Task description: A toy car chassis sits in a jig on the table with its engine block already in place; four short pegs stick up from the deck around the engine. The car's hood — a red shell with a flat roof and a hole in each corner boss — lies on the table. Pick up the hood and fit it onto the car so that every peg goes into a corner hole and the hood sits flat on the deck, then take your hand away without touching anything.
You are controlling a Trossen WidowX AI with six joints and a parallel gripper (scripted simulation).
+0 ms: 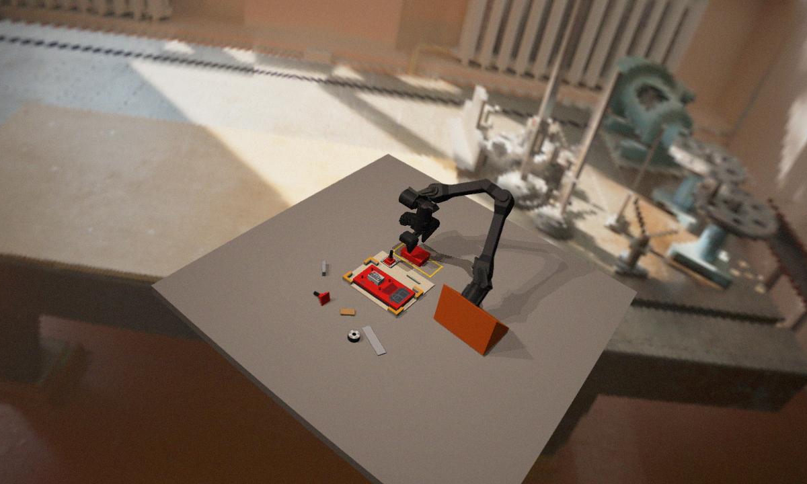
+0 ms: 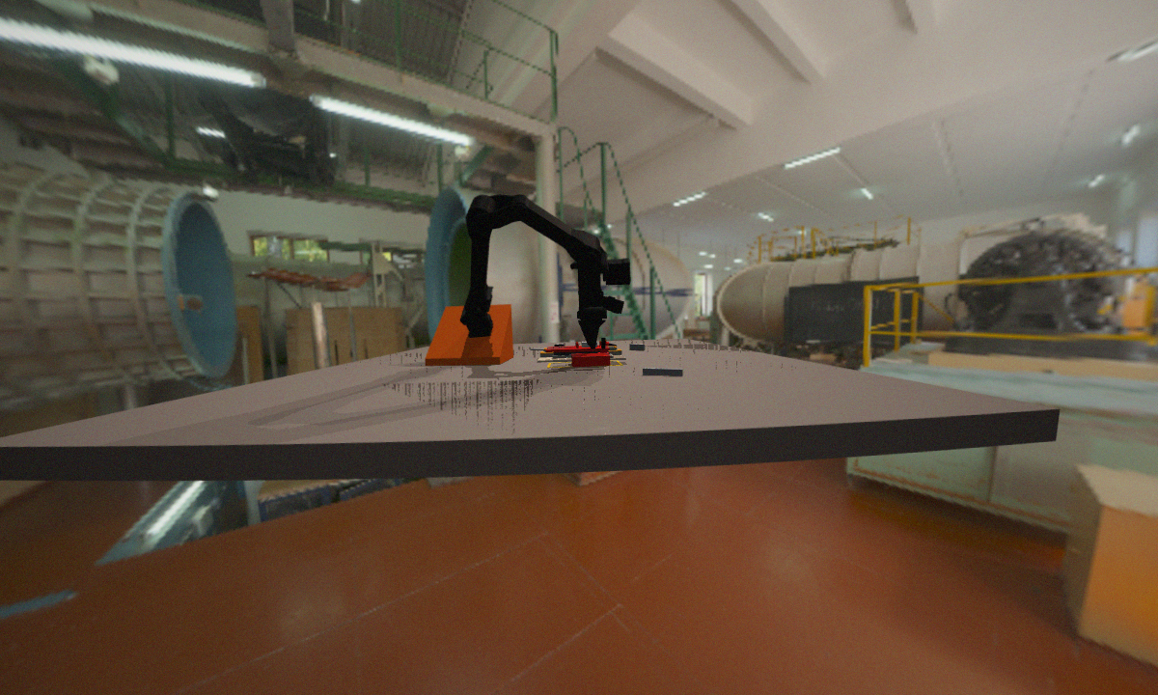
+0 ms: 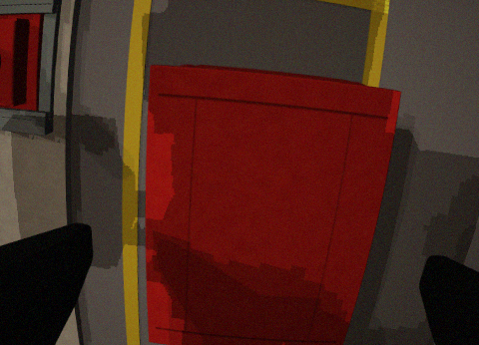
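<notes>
Right now my gripper tip is 3 cm above the red hood. Round my gripper tip: jig (2 cm behind, 20 cm to the left, 3 cm below); then grey engine block (23 cm to the left, 2 cm below).
</notes>
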